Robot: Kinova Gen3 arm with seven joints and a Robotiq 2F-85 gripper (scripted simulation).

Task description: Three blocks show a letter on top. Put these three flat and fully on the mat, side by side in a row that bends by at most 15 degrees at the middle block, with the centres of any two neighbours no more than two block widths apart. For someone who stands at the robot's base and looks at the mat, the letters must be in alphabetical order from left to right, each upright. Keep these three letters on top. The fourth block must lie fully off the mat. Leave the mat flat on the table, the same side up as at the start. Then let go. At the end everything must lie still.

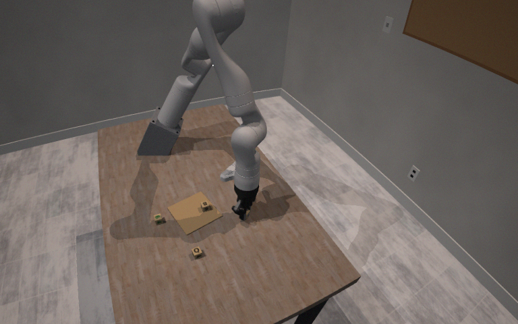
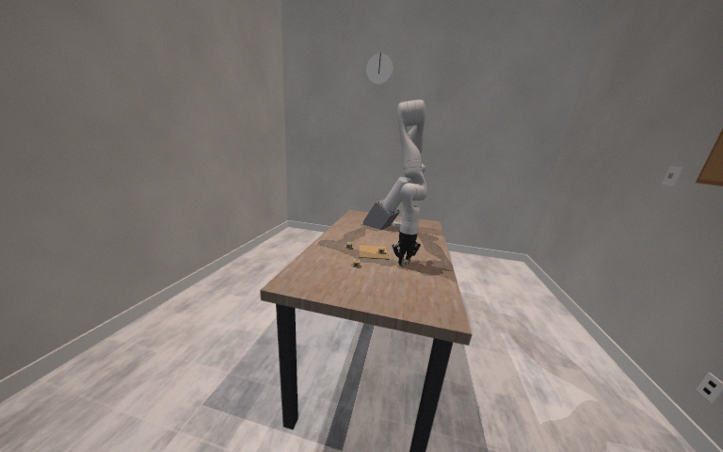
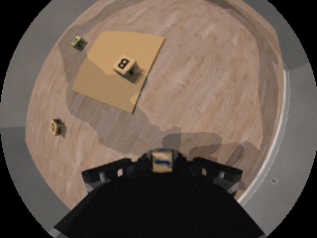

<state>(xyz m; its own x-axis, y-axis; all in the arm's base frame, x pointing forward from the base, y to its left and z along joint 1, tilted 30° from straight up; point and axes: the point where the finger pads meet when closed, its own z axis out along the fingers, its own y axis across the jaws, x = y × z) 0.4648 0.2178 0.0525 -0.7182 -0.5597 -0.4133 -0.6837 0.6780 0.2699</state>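
Right now the tan mat is 50 mm behind my hand, 170 mm to the right of it and 20 mm below it. From my hand the other things lie so: block (120 mm ahead, 180 mm to the right, 10 mm below).
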